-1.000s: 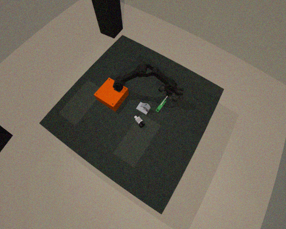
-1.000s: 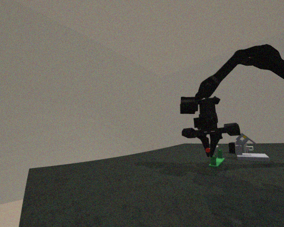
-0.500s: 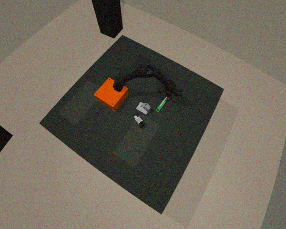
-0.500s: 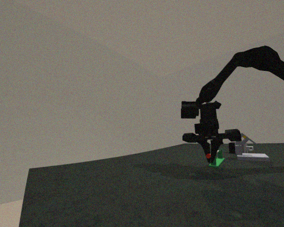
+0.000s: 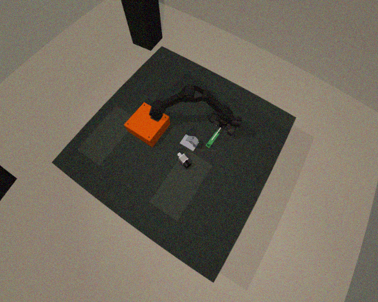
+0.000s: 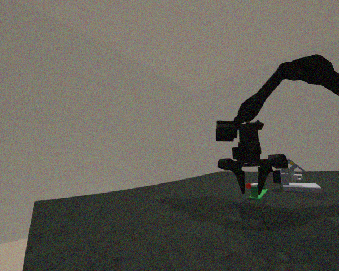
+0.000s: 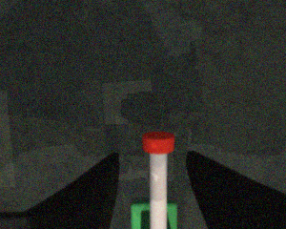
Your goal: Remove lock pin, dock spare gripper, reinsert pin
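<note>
Now: gripper tip 11 cm to the left of the green stand and 1 cm past it. From my gripper tip the other things lie so: grey mount: 21 cm to the right, 13 cm behind, 3 cm above; spare gripper: 34 cm to the right, 12 cm behind.
</note>
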